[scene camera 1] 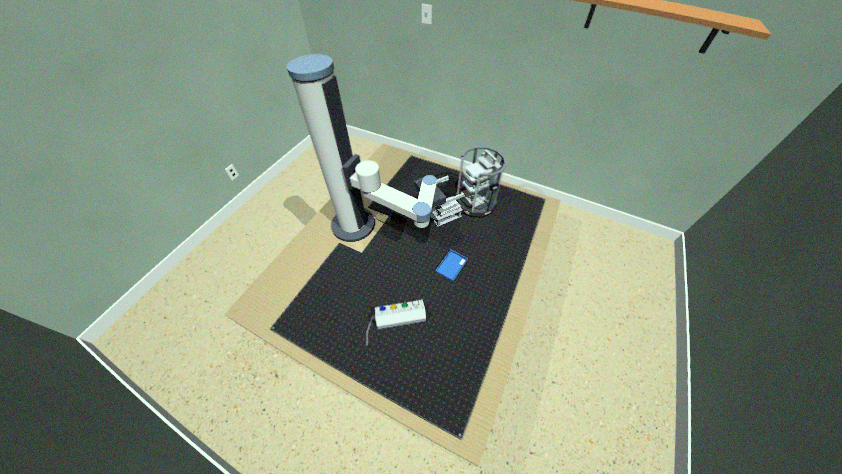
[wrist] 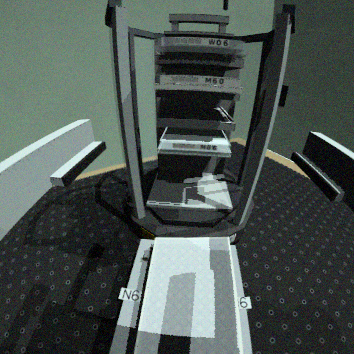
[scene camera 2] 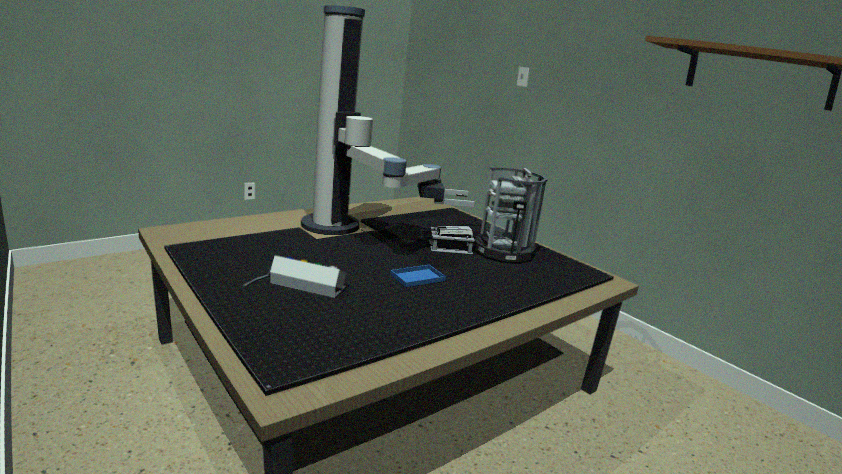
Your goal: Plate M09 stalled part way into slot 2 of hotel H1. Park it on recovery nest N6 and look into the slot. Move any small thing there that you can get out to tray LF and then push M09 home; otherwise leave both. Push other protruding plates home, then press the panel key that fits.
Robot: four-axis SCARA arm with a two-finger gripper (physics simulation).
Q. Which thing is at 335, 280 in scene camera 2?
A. A white button box.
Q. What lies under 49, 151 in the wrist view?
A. My gripper.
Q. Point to a white button box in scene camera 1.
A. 412, 313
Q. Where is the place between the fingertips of my gripper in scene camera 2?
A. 470, 198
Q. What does my gripper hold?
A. Nothing.
